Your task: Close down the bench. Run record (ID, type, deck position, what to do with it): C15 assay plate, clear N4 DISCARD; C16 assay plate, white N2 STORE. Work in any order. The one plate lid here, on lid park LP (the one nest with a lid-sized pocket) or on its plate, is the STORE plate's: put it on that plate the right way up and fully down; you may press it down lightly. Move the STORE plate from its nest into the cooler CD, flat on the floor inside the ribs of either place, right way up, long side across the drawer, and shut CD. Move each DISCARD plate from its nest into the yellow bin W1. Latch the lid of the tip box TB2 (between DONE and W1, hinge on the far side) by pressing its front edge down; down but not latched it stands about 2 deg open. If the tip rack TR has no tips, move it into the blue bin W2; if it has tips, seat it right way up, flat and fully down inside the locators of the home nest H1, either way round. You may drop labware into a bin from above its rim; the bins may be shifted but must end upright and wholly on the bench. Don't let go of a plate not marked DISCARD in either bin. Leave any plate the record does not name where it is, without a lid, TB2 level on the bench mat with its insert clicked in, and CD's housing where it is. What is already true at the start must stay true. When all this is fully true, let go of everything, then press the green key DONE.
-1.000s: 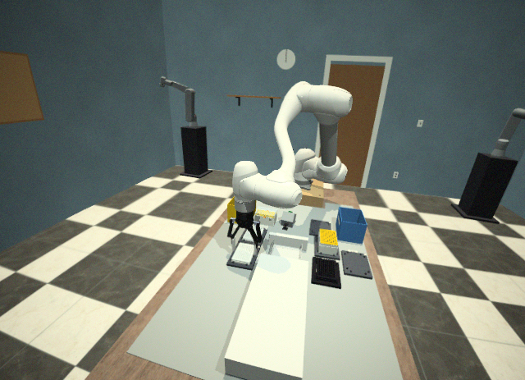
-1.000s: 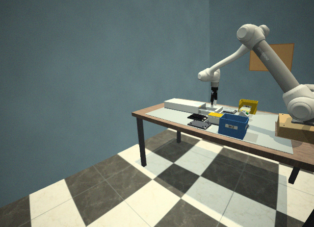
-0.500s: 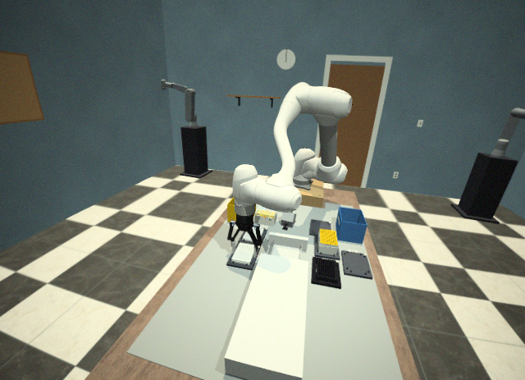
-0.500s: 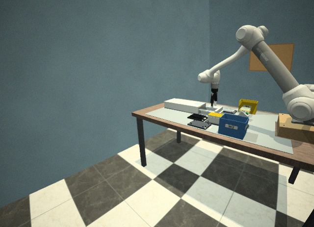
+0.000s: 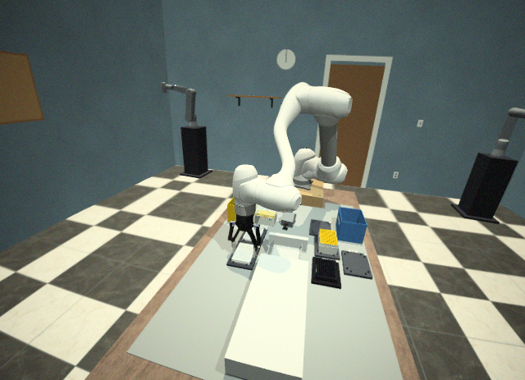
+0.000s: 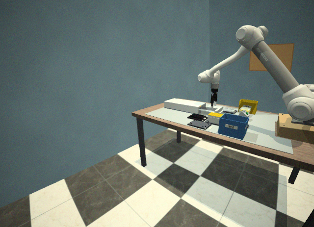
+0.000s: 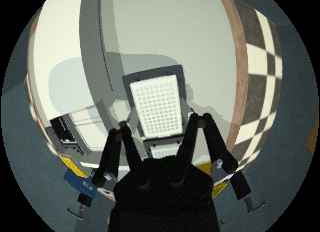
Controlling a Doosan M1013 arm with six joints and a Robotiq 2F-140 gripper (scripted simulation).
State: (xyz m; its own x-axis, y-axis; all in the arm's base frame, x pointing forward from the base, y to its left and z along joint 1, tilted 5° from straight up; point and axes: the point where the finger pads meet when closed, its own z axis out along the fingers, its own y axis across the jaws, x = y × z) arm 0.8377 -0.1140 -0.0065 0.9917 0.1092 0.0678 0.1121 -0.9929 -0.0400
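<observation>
Right now my hand is 1 cm above the clear plate lid. From my hand the other things lie so: clear plate: 17 cm behind, 2 cm to the right, 2 cm below; then grey nest: 3 cm below; then white plate: 2 cm below.
</observation>
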